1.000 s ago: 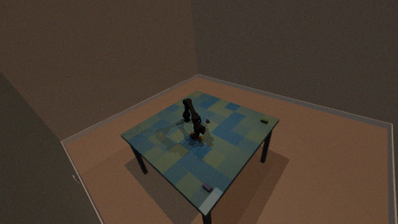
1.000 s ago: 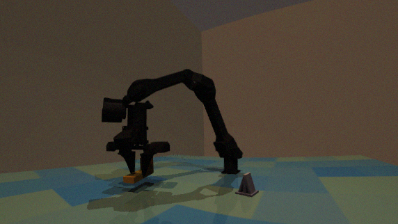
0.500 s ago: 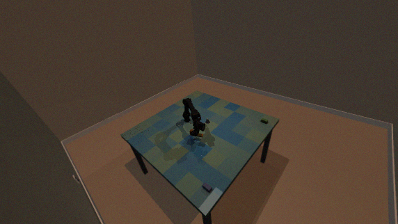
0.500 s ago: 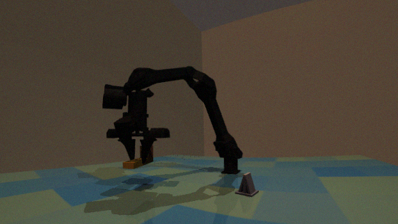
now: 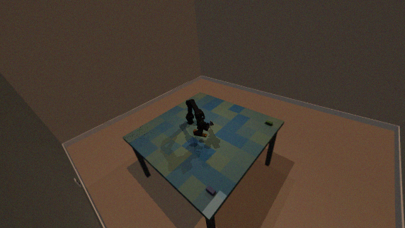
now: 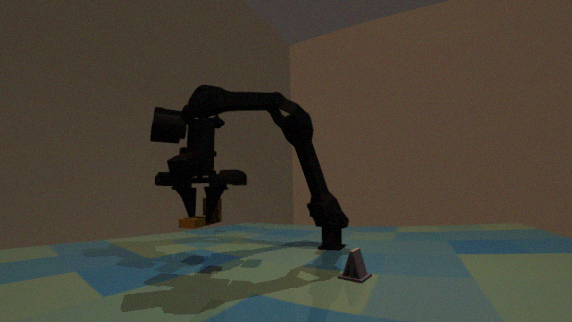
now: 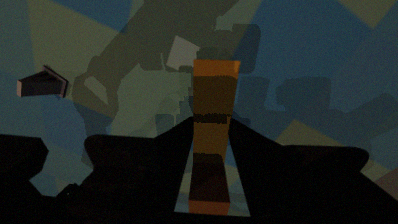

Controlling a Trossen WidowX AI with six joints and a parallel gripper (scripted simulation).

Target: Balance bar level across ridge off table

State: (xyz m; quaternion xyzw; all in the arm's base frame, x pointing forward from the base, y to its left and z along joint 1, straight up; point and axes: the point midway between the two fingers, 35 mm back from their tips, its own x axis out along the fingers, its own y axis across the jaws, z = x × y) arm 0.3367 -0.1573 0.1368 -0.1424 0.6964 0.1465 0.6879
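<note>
Right now the orange bar is 30 mm behind my gripper tip, 10 mm to the right of it and 10 mm above it. Also, from my gripper tip: small green block: 660 mm to the left, 400 mm ahead, 90 mm below; small purple block: 400 mm ahead, 340 mm to the right, 90 mm below.
</note>
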